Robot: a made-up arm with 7 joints. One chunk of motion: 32 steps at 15 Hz.
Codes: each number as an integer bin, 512 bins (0 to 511) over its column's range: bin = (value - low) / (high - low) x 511, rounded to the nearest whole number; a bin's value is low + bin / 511 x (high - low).
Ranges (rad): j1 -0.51..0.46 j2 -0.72..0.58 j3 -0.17..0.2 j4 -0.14..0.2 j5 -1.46..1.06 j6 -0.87..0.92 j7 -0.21..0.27
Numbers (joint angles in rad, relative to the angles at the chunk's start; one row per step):
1: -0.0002 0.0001 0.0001 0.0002 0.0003 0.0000 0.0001
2: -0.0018 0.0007 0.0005 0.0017 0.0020 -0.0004 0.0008
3: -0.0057 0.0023 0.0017 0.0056 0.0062 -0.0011 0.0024
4: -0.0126 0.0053 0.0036 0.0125 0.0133 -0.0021 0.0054
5: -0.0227 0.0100 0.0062 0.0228 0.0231 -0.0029 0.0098
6: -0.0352 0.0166 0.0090 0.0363 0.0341 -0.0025 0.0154
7: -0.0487 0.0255 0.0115 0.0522 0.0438 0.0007 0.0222
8: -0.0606 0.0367 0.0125 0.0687 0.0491 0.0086 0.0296
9: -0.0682 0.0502 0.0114 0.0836 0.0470 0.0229 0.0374
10: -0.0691 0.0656 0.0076 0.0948 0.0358 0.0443 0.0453
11: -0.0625 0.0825 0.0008 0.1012 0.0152 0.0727 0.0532
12: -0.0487 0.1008 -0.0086 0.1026 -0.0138 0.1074 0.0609
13: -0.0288 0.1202 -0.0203 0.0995 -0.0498 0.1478 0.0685
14: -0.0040 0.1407 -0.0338 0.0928 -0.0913 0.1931 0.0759
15: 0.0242 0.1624 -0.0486 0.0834 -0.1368 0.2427 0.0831
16: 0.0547 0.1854 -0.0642 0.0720 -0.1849 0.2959 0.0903
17: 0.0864 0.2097 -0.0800 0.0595 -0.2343 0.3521 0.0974
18: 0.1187 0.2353 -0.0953 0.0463 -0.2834 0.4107 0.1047
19: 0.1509 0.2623 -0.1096 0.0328 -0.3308 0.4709 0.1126
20: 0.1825 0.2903 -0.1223 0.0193 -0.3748 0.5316 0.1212
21: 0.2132 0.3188 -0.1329 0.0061 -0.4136 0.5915 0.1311
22: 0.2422 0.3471 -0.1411 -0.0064 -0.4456 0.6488 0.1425
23: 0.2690 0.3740 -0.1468 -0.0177 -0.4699 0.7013 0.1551
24: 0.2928 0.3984 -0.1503 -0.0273 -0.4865 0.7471 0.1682
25: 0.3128 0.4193 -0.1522 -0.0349 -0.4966 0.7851 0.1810
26: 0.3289 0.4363 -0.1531 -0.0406 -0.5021 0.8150 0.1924
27: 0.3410 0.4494 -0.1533 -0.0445 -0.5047 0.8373 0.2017
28: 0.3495 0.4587 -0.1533 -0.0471 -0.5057 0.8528 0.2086
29: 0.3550 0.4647 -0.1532 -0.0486 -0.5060 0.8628 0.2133
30: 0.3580 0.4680 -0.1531 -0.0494 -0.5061 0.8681 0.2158
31: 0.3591 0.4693 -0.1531 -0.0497 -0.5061 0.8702 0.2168
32: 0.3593 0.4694 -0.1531 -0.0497 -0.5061 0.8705 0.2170
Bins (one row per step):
1: 269 283 235 211 296 248 224
2: 268 283 235 213 296 248 224
3: 266 284 237 219 297 248 226
4: 262 285 240 229 299 248 229
5: 257 287 243 245 301 248 234
6: 250 290 247 265 303 248 240
7: 243 293 251 289 305 249 247
8: 237 297 252 314 306 251 255
9: 233 303 251 336 306 255 263
10: 232 309 245 353 303 261 272
11: 236 315 236 363 299 269 280
12: 243 323 223 365 293 279 288
13: 253 330 207 360 286 291 296
14: 267 338 188 350 278 303 304
15: 281 347 168 336 268 318 312
16: 297 356 146 319 259 333 320
17: 314 365 124 300 249 349 327
18: 331 376 103 280 239 366 335
19: 348 386 83 260 229 383 343
20: 365 397 66 239 220 400 353
21: 381 408 51 220 212 417 363
22: 396 419 40 201 206 434 375
23: 410 430 32 184 201 449 389
24: 423 440 27 169 197 462 403
25: 433 448 25 158 195 472 416
26: 442 455 23 149 194 481 428
27: 448 460 23 144 194 487 438
28: 453 463 23 140 194 492 446
29: 456 466 23 137 193 495 451
30: 457 467 23 136 193 496 453
31: 458 467 23 136 193 497 454
32: 458 468 23 136 193 497 455

